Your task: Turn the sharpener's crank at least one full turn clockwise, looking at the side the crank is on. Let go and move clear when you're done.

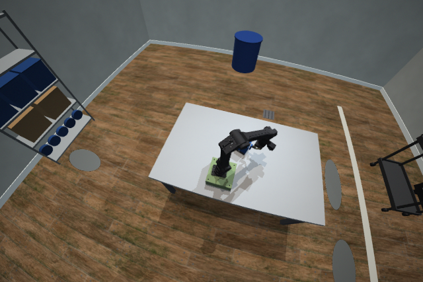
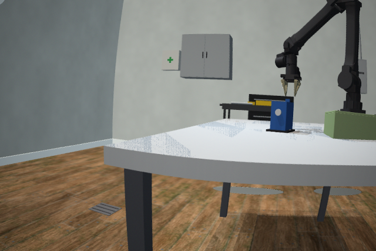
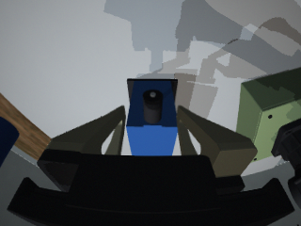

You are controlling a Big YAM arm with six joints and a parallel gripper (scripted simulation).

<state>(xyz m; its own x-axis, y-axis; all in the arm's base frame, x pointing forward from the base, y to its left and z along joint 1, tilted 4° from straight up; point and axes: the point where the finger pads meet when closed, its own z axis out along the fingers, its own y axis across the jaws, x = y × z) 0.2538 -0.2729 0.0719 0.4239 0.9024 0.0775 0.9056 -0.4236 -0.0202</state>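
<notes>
My gripper is now 40 mm above the dark crank knob, 20 mm to the right of it and 10 mm short of it.
</notes>
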